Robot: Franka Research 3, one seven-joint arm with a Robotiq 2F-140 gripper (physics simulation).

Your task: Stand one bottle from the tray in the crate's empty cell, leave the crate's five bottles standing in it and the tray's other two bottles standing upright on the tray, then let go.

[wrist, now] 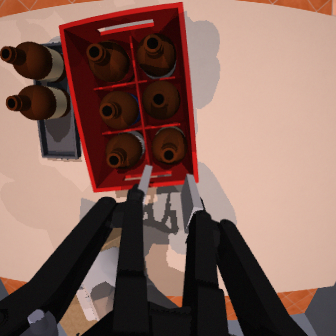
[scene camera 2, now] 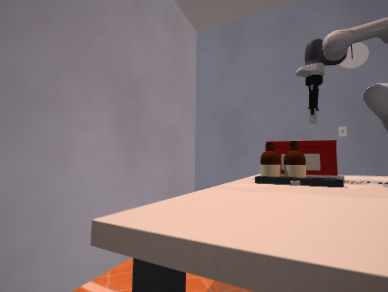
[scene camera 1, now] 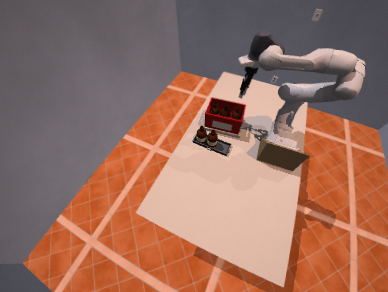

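Note:
My gripper (scene camera 1: 242,95) (scene camera 2: 313,120) (wrist: 166,180) is open, with a narrow gap and no bottle between its fingertips, and hangs above the red crate (scene camera 1: 237,128) (scene camera 2: 328,157) (wrist: 193,130). Every crate cell holds a brown bottle; in the wrist view, the bottle (wrist: 169,145) in the cell nearest the fingers on the right stands apart from them. The others also look upright. Two brown bottles with cream labels, one (scene camera 1: 201,134) (scene camera 2: 270,162) (wrist: 37,61) and another (scene camera 1: 212,138) (scene camera 2: 295,162) (wrist: 37,102), stand upright on the dark tray (scene camera 1: 221,146) (scene camera 2: 320,181) (wrist: 60,147).
The crate and the tray stand side by side on the pale table (scene camera 1: 220,200) (scene camera 2: 225,210) (wrist: 270,125). A brown panel (scene camera 1: 282,155) stands by the arm's base. The crate's raised walls and dividers surround its bottles.

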